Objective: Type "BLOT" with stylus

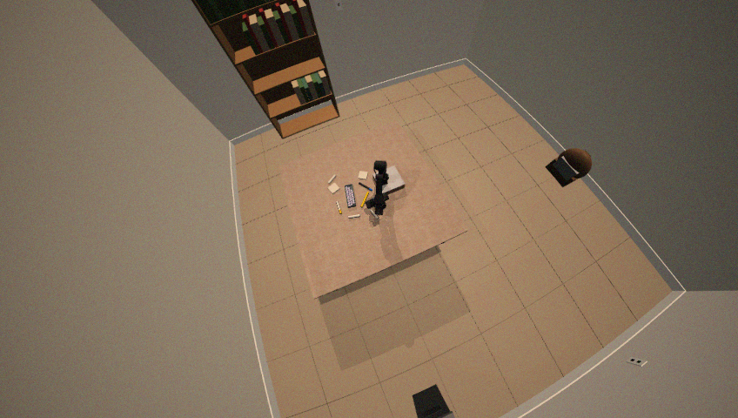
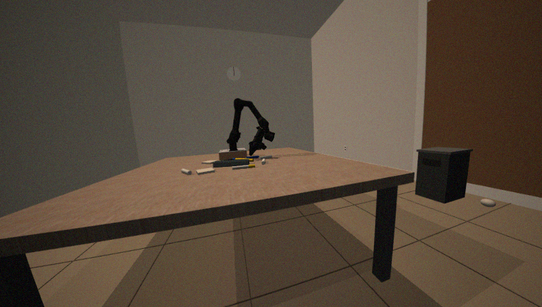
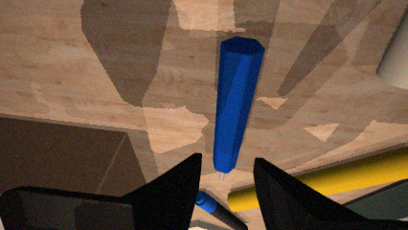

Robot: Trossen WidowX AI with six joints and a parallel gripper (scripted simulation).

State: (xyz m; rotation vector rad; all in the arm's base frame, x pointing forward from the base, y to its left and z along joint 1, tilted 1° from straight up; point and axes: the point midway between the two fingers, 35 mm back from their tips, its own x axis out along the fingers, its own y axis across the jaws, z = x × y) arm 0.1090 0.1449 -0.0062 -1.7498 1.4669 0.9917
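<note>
Now: the blue stylus 2 cm to the right of my gripper tip and 2 cm below it. Also, from my gripper tip: yellow pen (8 cm ahead, 4 cm to the right, 2 cm below); cream pad (31 cm ahead, 24 cm to the right, 2 cm below).
</note>
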